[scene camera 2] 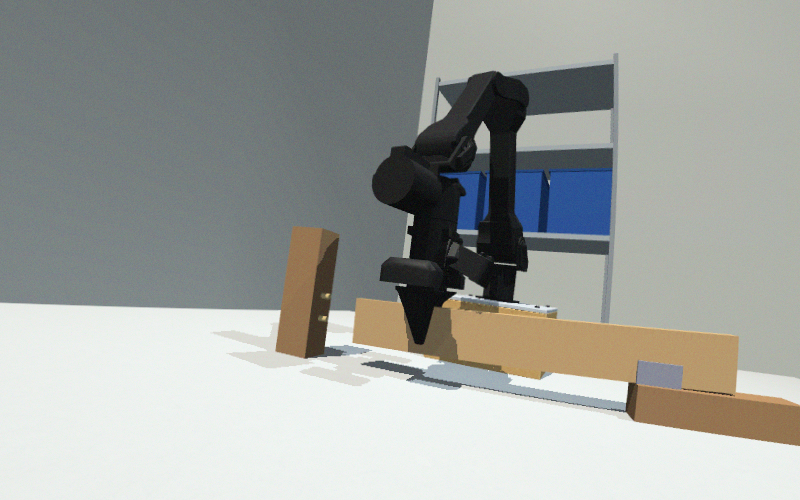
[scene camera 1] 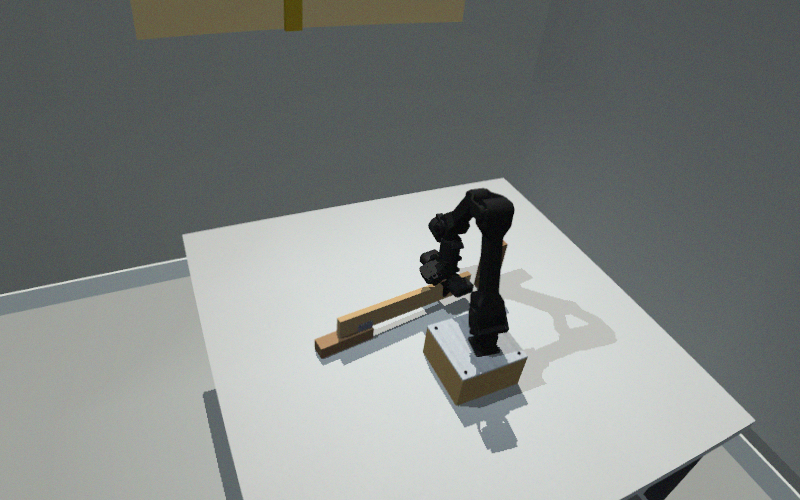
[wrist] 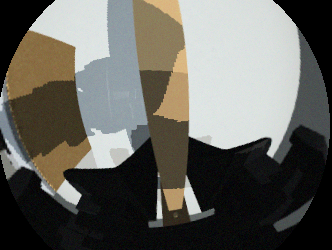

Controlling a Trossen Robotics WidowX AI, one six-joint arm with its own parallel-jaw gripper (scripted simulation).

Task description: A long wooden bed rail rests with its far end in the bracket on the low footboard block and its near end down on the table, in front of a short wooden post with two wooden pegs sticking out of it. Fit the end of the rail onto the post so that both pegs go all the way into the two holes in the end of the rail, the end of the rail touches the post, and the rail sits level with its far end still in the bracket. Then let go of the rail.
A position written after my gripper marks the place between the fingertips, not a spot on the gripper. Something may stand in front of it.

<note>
I see my gripper (scene camera 2: 421,343) and a wooden rail (scene camera 2: 608,351).
The wooden rail shows as well in scene camera 1 (scene camera 1: 346,325). My gripper also shows in scene camera 1 (scene camera 1: 442,294) and in the wrist view (wrist: 165,136).
</note>
